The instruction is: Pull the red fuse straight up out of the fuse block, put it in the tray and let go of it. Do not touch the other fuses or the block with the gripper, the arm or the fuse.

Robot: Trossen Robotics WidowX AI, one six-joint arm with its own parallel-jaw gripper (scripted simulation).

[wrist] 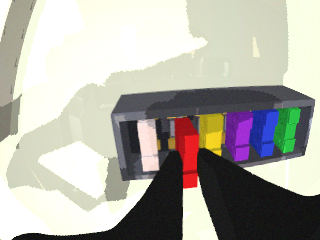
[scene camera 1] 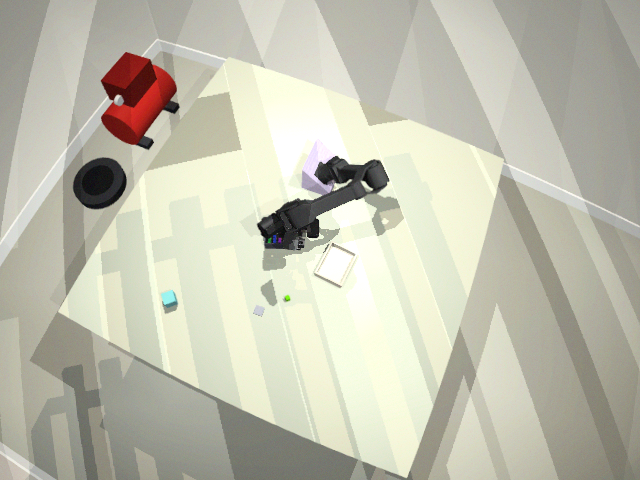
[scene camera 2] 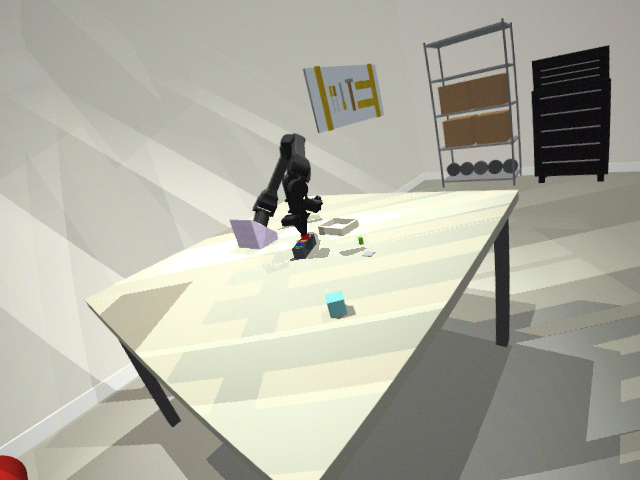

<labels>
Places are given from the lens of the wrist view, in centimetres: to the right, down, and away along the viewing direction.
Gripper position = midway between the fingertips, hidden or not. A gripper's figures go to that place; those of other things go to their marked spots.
gripper (wrist: 187, 158): 1, 2, 10
red fuse (wrist: 186, 137): 1, 1, 9
white fuse (wrist: 147, 128): -1, 0, 10
yellow fuse (wrist: 211, 126): 3, 0, 11
</labels>
